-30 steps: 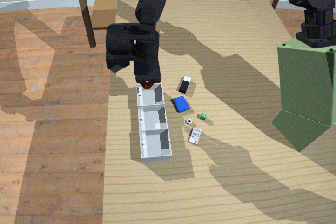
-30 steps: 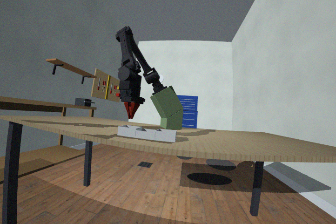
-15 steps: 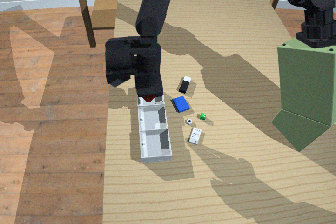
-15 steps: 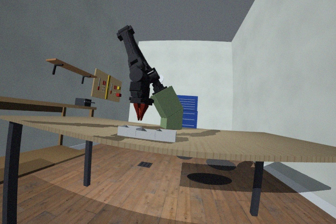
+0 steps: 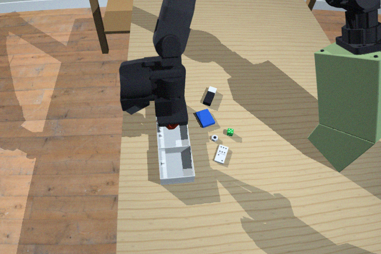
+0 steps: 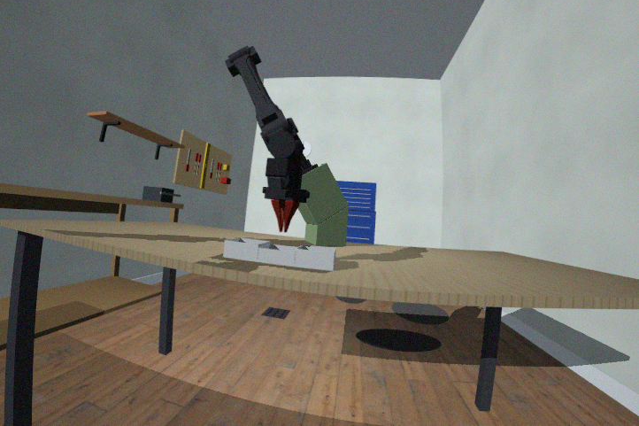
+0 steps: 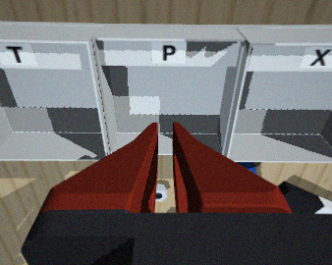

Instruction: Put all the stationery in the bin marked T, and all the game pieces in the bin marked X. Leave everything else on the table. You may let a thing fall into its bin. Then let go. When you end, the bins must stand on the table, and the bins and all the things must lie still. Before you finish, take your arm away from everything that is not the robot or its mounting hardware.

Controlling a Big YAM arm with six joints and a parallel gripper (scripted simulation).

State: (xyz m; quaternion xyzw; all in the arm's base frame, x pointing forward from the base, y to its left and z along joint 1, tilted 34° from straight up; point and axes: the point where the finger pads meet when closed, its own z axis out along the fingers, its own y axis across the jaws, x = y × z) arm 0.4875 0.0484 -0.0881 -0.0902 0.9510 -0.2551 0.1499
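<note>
The grey bin tray is 6 cm below my hand. Also, from my hand: hex nut 12 cm behind, 7 cm below; flat blue block 10 cm behind, 7 cm to the right, 7 cm below; white domino 13 cm behind, 4 cm to the left, 7 cm below.
</note>
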